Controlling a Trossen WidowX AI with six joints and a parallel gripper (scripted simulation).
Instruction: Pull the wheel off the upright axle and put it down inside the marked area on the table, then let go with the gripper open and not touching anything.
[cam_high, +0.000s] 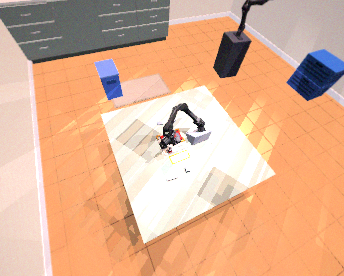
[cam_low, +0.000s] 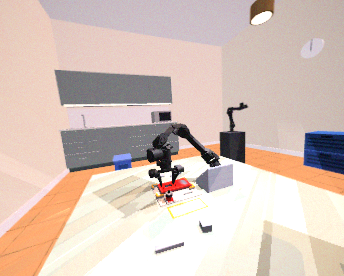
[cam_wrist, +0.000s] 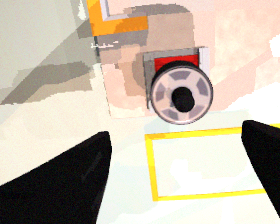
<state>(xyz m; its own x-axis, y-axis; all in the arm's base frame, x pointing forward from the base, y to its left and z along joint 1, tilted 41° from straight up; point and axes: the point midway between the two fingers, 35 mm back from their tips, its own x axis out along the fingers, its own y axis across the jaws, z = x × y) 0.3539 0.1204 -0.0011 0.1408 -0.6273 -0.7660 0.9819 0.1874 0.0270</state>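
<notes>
Now: gripper tip 5 cm above the wheel and 1 cm past it.
</notes>
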